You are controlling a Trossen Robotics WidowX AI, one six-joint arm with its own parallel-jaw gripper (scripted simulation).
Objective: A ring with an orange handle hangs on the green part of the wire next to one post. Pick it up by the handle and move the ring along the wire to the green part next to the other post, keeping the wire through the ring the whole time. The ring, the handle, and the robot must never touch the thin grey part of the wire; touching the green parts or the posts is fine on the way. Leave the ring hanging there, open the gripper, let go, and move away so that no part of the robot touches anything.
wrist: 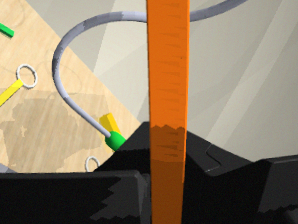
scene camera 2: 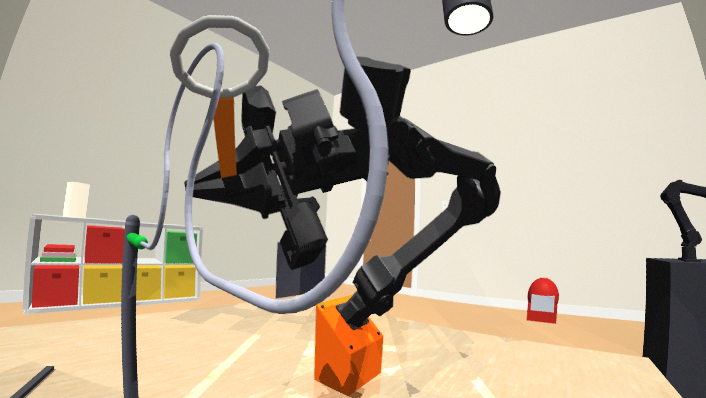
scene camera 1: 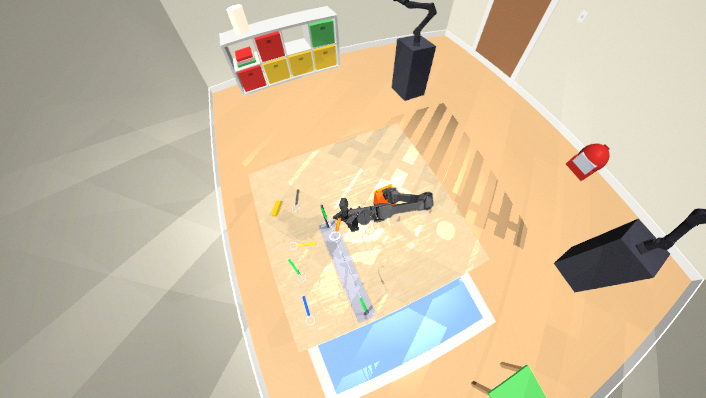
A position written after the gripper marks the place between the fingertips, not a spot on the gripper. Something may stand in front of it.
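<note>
Scene camera 2 shows the gripper (scene camera 2: 185, 189), and the wrist view shows the gripper as well (wrist: 155, 130).
</note>
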